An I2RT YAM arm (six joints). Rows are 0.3 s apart.
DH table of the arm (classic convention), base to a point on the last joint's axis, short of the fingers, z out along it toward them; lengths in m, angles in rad. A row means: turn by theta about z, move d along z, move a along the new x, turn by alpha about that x. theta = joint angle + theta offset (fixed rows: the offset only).
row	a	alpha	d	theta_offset
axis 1	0.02	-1.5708	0.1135	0
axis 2	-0.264	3.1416	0	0
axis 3	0.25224	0	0	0.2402
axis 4	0.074	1.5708	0	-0.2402
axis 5	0	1.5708	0	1.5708
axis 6	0	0	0.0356	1.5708
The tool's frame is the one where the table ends.
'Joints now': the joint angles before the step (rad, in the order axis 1, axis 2, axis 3, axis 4, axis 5, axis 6). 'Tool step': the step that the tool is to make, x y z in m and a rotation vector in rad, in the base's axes. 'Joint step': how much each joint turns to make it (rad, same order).
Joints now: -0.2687 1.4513 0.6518 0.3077 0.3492 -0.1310
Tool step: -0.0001 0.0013 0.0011 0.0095 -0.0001 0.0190
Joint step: 0.0019 -0.0059 0.0017 -0.0100 -0.0194 0.0000
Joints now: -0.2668 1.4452 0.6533 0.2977 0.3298 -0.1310
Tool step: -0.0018 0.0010 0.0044 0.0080 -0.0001 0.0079
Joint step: 0.0005 -0.0199 0.0053 -0.0284 -0.0102 0.0035
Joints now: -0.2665 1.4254 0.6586 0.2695 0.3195 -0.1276
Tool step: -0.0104 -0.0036 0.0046 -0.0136 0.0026 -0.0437
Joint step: -0.0184 -0.0468 -0.0177 -0.0279 0.0289 -0.0001
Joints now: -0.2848 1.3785 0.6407 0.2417 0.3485 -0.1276
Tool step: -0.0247 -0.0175 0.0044 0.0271 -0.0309 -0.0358
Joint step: -0.0975 -0.0879 -0.0507 -0.0178 -0.0712 0.0029
